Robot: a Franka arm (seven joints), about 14 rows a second.
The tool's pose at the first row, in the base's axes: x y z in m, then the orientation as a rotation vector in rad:
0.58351, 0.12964, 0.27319, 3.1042, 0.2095, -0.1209
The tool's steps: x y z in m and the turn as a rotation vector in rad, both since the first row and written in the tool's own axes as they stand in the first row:
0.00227, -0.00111, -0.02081, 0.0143, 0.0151, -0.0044
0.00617, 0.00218, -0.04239, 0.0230, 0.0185, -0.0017
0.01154, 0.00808, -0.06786, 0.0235, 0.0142, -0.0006
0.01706, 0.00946, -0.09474, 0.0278, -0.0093, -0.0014
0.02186, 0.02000, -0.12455, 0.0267, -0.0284, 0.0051
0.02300, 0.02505, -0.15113, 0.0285, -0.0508, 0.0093
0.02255, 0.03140, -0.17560, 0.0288, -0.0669, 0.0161
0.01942, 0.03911, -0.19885, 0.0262, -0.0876, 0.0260
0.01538, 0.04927, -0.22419, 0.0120, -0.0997, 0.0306
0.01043, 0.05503, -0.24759, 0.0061, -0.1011, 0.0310
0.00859, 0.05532, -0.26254, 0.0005, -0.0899, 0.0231
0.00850, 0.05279, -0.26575, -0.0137, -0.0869, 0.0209
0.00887, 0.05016, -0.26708, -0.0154, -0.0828, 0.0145
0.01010, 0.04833, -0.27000, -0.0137, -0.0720, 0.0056
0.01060, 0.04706, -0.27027, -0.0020, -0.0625, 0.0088
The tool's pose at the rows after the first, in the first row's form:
0.58717, 0.13173, 0.29372, 3.1199, 0.2168, -0.0995
0.59310, 0.12971, 0.31500, 3.1292, 0.2128, -0.0953
0.60113, 0.12542, 0.34009, 3.1293, 0.2109, -0.1021
0.60880, 0.12568, 0.36647, 3.1305, 0.2116, -0.1395
0.61722, 0.11686, 0.39604, 3.1271, 0.2009, -0.1689
0.62103, 0.11289, 0.42255, 3.1256, 0.1936, -0.2040
0.62330, 0.10735, 0.44712, 3.1235, 0.1825, -0.2290
0.62300, 0.10007, 0.47071, 3.1176, 0.1664, -0.2604
0.62230, 0.09031, 0.49651, 3.1014, 0.1590, -0.2764
0.61996, 0.08472, 0.52036, 3.0953, 0.1584, -0.2774
0.61931, 0.08468, 0.53541, 3.0916, 0.1711, -0.2593
0.61912, 0.08728, 0.53856, 3.0781, 0.1747, -0.2521
0.61923, 0.08998, 0.53979, 3.0768, 0.1847, -0.2457
0.62042, 0.09205, 0.54257, 3.0800, 0.1988, -0.2296
0.62076, 0.09339, 0.54277, 3.0934, 0.1941, -0.2170

